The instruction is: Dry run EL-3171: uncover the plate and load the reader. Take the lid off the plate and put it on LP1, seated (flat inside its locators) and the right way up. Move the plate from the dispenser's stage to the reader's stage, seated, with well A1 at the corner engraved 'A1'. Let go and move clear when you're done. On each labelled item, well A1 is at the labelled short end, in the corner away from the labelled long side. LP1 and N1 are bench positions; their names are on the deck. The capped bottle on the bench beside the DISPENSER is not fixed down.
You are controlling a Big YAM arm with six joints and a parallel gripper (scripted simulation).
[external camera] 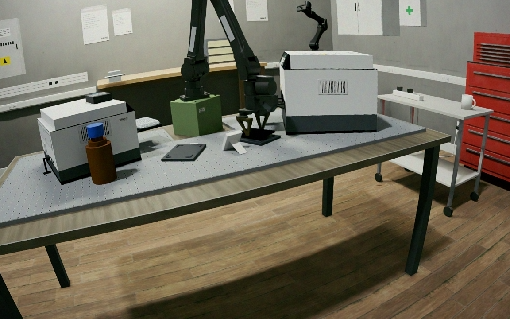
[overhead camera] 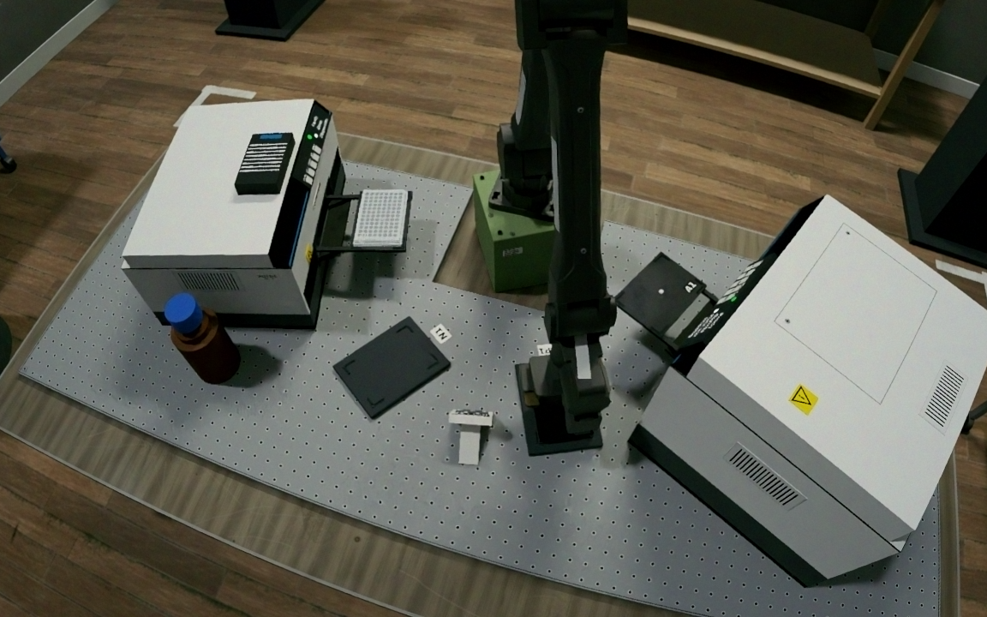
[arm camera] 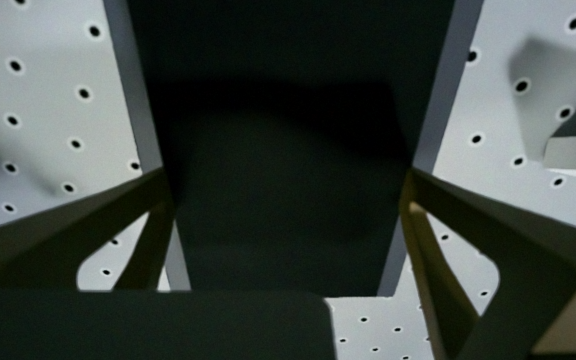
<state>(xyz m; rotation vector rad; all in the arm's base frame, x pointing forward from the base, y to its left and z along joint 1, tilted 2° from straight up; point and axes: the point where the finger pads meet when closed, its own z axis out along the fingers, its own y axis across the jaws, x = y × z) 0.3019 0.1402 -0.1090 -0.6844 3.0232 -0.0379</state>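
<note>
Now: hand 10 mm above the dark lid. The rest, counted from my hand: well plate 390 mm to the right, 220 mm behind, 60 mm above; LP1 pad 30 mm below; N1 nest 290 mm to the right, 30 mm below, 10 mm ahead.
</note>
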